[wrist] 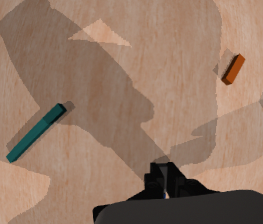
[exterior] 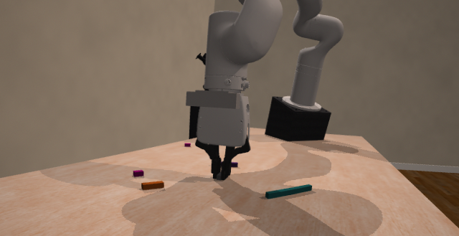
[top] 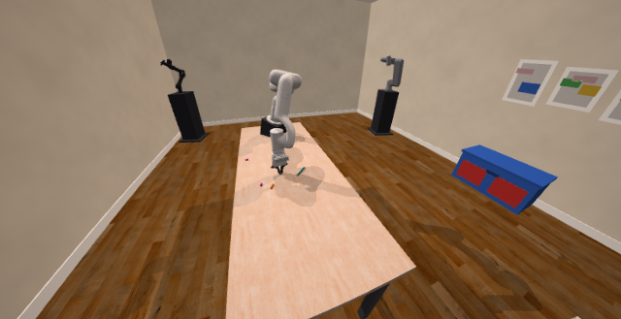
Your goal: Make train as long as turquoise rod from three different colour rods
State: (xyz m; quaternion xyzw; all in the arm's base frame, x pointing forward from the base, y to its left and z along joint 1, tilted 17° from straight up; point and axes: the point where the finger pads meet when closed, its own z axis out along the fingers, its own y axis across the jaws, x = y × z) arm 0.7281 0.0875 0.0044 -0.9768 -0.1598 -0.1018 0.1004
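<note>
My gripper is now 20 mm above the grey rod. From my hand the other things lie so: orange rod: 140 mm ahead, 40 mm to the right, 20 mm below; then purple rod: 90 mm behind, 50 mm to the right, 20 mm below; then blue rod: 20 mm behind, 10 mm to the right, 20 mm below.
</note>
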